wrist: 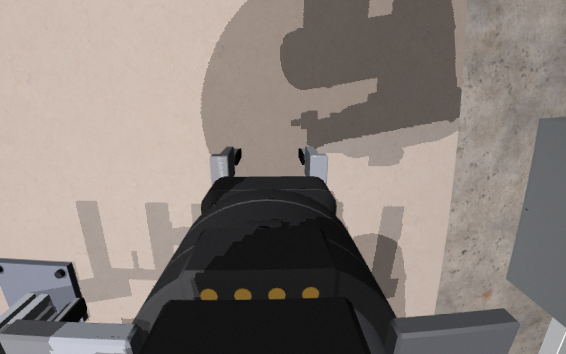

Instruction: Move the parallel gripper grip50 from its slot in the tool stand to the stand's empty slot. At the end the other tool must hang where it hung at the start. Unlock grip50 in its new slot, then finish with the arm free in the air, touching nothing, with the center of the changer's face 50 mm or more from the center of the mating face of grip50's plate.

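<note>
My gripper, grip50, points away from the camera in the wrist view. Its two pale grey fingers with black pads stand apart, with nothing between them. Its black body fills the lower middle, with a row of gold contacts near the camera. Two grey arms of the tool stand, the left arm and the right arm, flank the body at the bottom. The body hides where they meet the plate, so seating and lock state cannot be told. The other tool cannot be made out.
A bluish-grey foot plate with dark bolts is at the lower left, beside a ridged metal part. The beige table top carries shadows of the arm and stand. Its edge runs down the right side, with mottled floor and a grey slab beyond.
</note>
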